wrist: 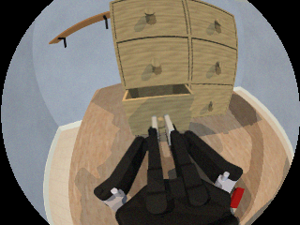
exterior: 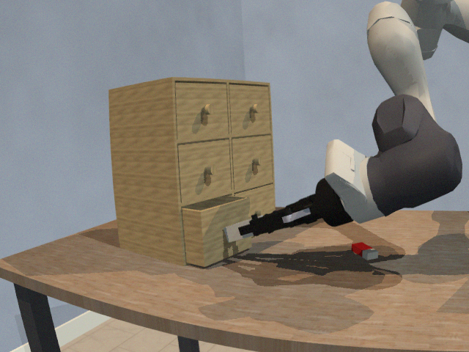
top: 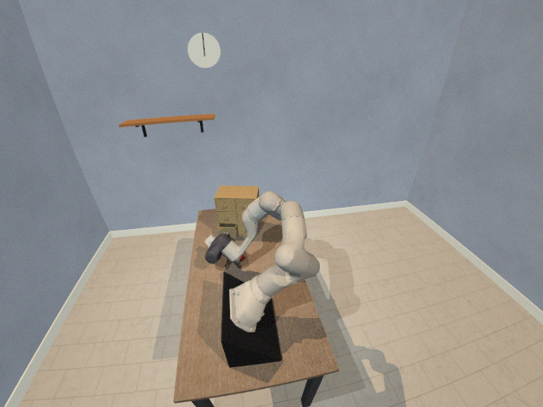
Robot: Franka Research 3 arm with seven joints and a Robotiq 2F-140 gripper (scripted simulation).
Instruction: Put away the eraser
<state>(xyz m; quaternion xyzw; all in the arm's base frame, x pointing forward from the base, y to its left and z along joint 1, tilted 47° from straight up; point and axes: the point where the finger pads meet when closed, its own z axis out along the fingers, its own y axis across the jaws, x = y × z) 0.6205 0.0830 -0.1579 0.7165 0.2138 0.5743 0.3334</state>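
My gripper is now 9 cm short of the blue eraser, 4 cm to the left of it and 5 cm above it.
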